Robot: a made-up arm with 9 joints.
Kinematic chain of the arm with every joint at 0, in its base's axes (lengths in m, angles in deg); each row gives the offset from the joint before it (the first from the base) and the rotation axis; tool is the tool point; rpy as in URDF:
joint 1: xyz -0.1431 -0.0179 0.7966 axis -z
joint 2: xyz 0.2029 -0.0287 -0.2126 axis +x
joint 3: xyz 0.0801 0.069 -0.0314 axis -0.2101 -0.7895 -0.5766
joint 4: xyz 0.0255 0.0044 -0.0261 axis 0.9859 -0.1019 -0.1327
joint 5: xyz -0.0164 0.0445 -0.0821 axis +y
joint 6: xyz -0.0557 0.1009 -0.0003 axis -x
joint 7: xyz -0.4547 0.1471 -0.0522 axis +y
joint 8: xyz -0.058 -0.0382 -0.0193 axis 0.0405 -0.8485 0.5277
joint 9: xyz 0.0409 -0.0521 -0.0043 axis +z
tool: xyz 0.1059 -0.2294 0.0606 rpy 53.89 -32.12 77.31
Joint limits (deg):
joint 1: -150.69..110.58
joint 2: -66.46..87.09
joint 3: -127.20..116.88
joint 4: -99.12..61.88
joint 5: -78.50..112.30
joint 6: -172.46..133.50
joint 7: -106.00..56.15
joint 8: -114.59..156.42
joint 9: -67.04..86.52
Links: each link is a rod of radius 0.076 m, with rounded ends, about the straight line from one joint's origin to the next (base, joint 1, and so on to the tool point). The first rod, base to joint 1, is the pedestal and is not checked.
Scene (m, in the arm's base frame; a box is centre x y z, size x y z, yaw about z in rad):
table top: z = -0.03
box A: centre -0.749 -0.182 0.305 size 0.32 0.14 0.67 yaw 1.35
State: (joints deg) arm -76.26 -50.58 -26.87 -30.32 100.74 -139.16 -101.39 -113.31 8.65
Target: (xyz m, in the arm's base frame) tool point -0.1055 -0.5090 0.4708
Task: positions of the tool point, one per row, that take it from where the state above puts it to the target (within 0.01 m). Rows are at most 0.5 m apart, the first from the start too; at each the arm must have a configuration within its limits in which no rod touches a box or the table.
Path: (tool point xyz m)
1: -0.6946 0.3949 0.3389
2: -0.7341 0.4435 0.6402
3: -0.6172 0.5250 0.9012
4: -0.4196 0.6224 1.0289
5: -0.2600 0.7077 1.0161
6: -0.4685 0.6273 1.0237
7: -0.6410 0.4830 1.0350
8: -0.7563 0.2890 1.0494
9: -0.7987 0.0678 1.0661
10: -0.5425 -0.2226 1.1285
11: -0.3021 -0.4987 0.8661
12: -0.1055 -0.5090 0.4709

